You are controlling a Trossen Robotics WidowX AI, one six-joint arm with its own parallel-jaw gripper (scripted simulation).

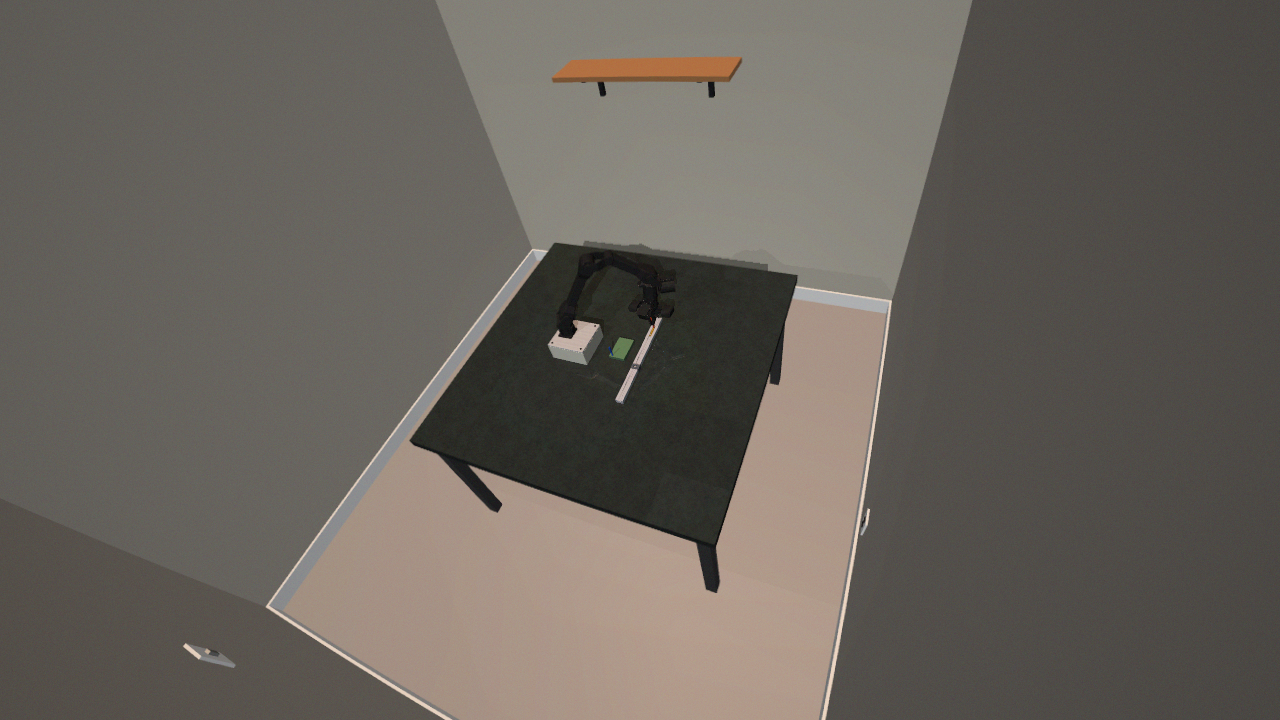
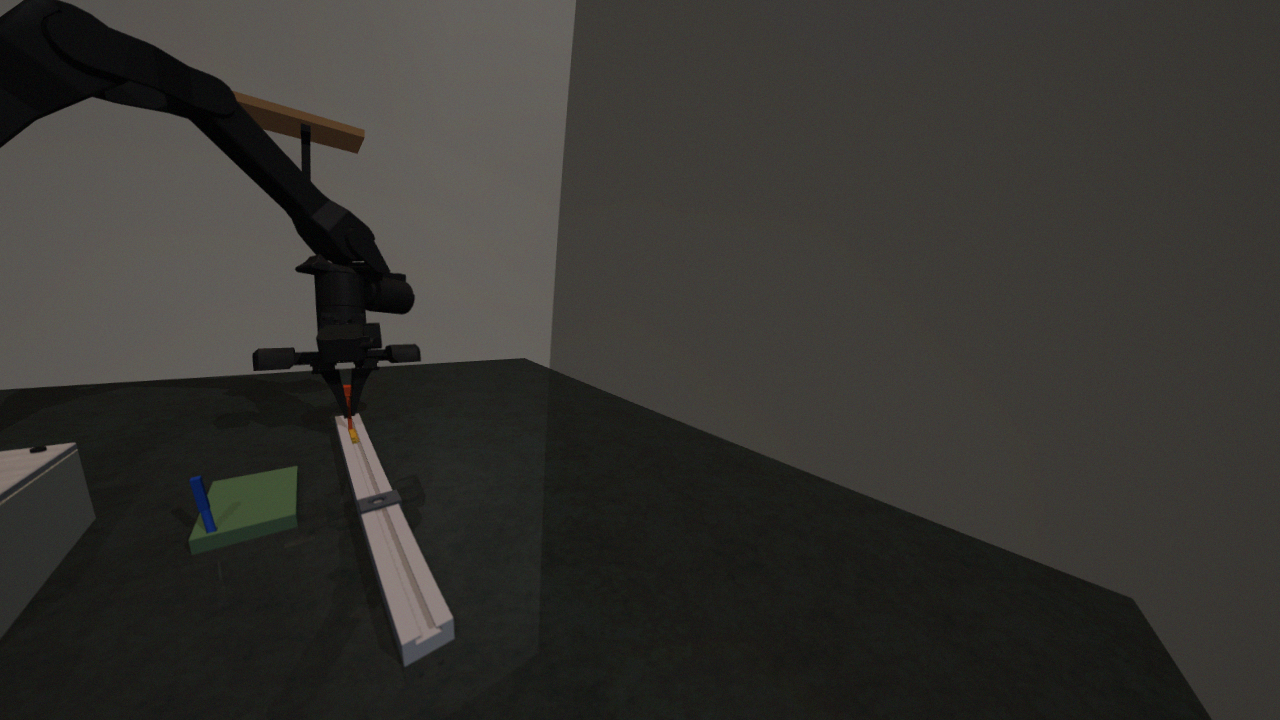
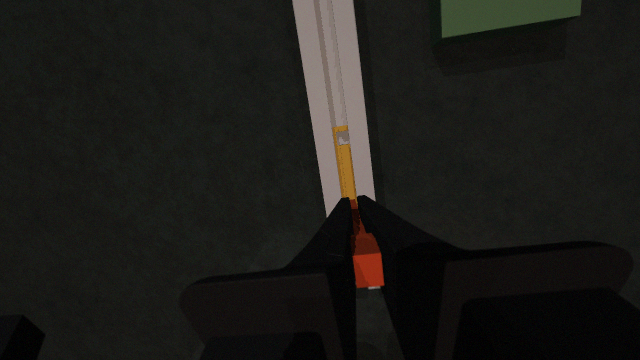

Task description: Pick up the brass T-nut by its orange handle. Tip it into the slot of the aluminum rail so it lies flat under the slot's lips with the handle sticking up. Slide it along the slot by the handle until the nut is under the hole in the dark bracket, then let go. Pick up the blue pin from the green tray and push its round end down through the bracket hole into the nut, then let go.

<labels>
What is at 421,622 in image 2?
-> An aluminum rail.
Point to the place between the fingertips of the gripper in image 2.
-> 349,416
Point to an aluminum rail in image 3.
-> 328,44
</labels>
